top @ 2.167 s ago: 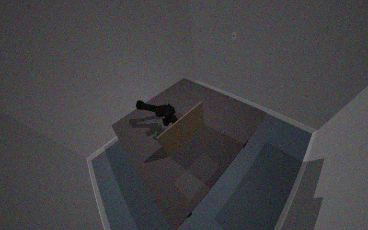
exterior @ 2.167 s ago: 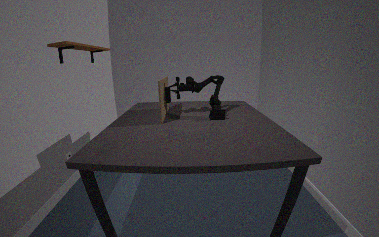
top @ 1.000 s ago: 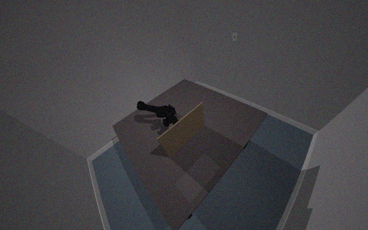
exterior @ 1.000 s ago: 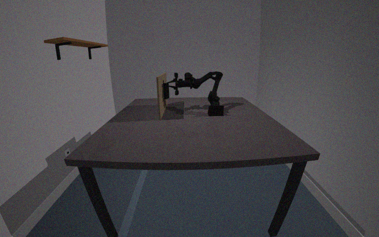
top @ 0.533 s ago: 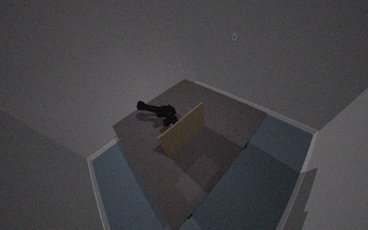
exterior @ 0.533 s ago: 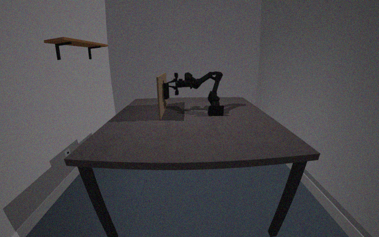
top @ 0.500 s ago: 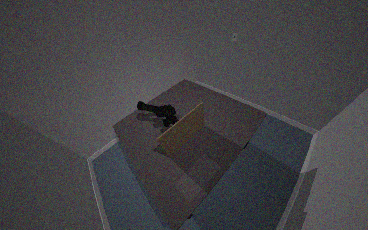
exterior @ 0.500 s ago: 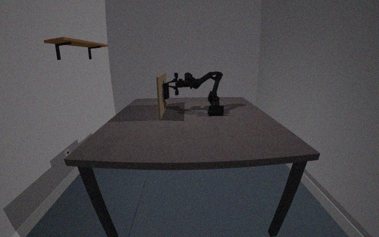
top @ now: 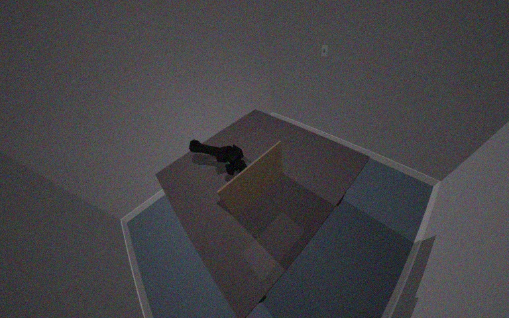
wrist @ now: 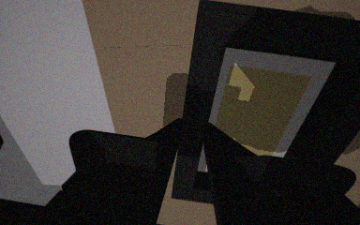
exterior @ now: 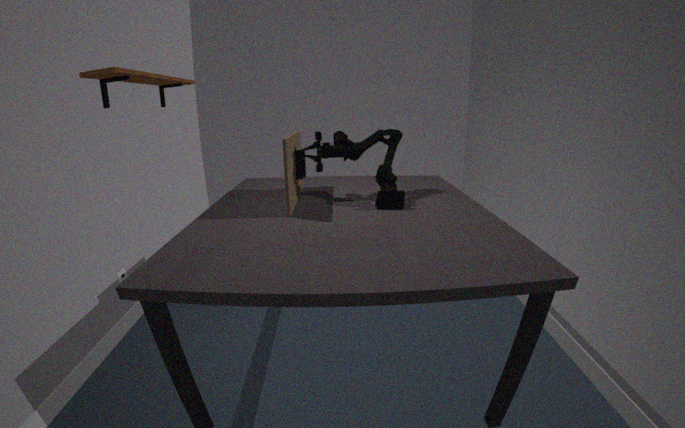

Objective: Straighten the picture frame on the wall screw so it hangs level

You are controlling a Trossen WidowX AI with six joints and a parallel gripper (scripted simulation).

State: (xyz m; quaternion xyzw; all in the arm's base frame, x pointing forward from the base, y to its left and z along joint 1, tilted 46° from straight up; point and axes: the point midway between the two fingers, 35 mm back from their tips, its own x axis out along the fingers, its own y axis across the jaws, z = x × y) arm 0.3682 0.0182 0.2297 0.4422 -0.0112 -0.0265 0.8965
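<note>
Right now the picture frame is 10 mm ahead of my gripper tip, 10 mm to the left of it and 50 mm below it. Round my gripper tip: tan wall board (20 mm ahead, 10 mm to the left, 70 mm below).
</note>
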